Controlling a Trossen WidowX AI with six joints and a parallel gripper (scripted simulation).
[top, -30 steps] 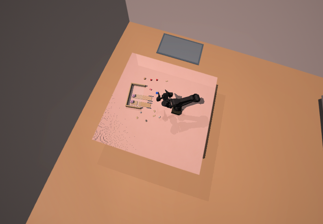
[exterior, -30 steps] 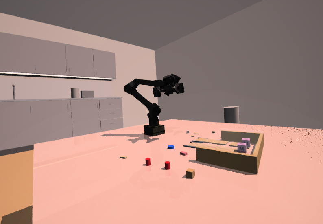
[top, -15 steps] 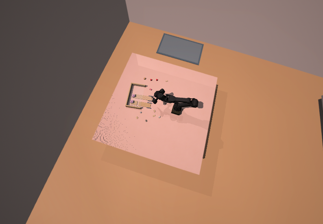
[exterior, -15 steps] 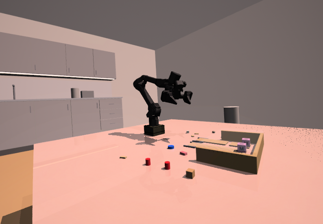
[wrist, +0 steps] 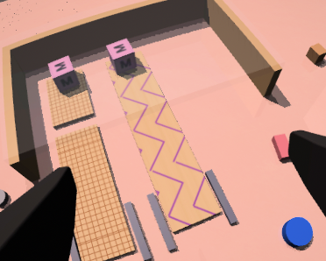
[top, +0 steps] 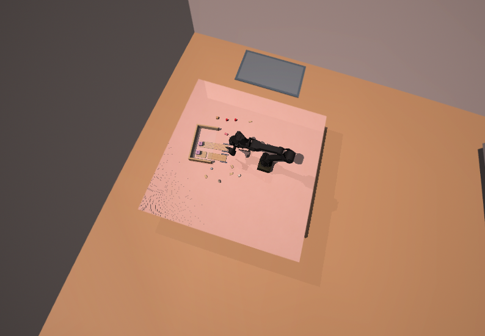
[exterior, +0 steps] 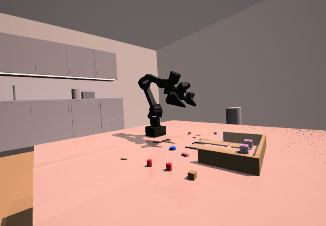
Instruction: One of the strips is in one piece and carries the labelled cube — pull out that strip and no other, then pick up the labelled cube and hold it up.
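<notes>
Now: the blue disc 5 cm behind my gripper tip, 12 cm to the right of it and 19 cm below it. From my gripper tip the other things lie so: tan cube 15 cm ahead, 30 cm to the right, 19 cm below; pink block 4 cm ahead, 15 cm to the right, 19 cm below.
</notes>
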